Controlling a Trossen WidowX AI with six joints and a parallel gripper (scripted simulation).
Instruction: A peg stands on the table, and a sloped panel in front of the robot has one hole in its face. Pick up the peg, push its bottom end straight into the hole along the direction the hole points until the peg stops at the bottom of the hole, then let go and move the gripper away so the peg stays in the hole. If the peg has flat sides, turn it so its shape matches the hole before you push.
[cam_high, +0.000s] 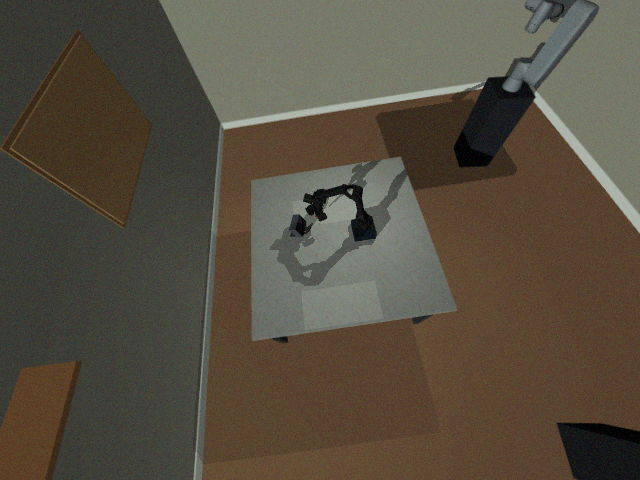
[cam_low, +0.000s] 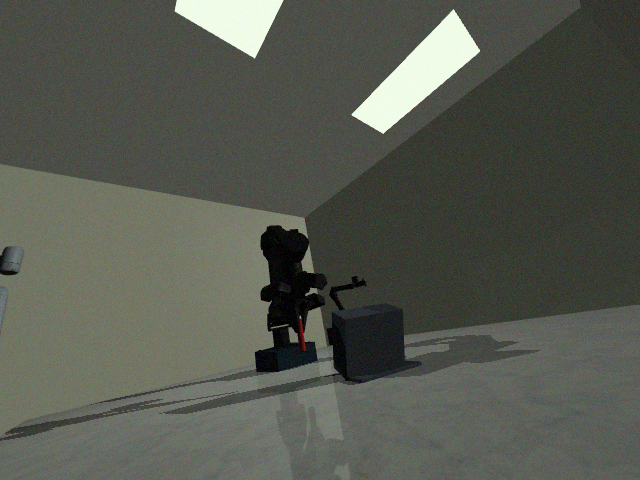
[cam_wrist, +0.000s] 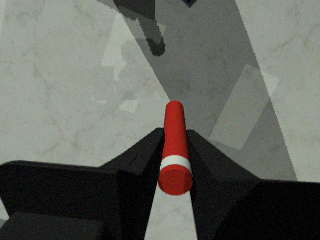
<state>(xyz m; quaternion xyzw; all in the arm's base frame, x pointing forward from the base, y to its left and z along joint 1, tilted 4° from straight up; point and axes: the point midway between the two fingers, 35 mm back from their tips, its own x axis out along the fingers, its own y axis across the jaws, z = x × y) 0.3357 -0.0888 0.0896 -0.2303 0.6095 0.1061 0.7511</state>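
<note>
Right now my gripper tip is 14 cm short of the sloped panel, 8 cm to the right of it and 3 cm above it. From my gripper tip the other things lie so: round red peg 2 cm above; thin foot plate 17 cm ahead, 7 cm to the left, 9 cm below.
</note>
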